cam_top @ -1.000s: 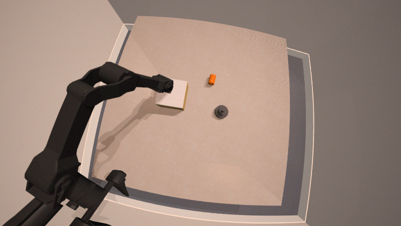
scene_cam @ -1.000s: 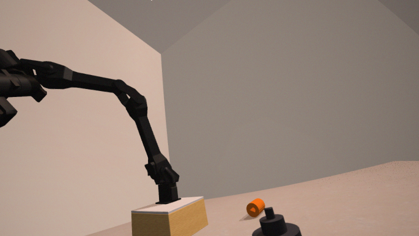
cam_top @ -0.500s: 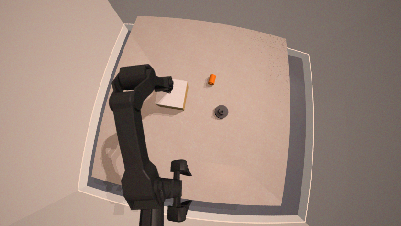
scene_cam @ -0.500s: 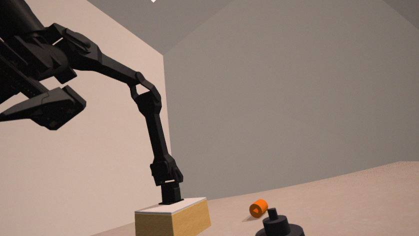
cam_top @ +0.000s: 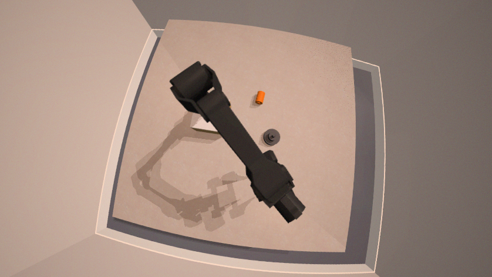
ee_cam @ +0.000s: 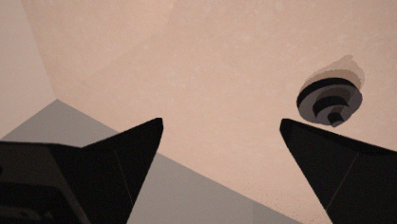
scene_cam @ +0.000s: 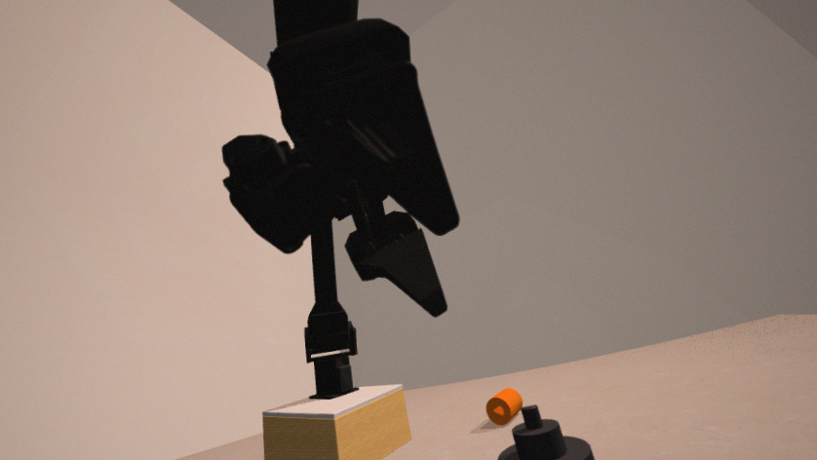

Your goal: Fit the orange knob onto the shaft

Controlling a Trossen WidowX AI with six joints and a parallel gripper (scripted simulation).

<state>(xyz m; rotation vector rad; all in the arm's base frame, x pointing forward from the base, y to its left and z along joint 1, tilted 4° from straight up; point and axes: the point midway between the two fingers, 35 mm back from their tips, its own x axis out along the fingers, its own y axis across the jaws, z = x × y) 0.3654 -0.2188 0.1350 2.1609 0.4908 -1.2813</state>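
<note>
Now: the orange knob 360 mm to the left of my gripper tip, 140 mm below it and 140 mm behind it. Round my gripper tip: round dark pedestal 170 mm to the left, 130 mm below, 40 mm behind.
</note>
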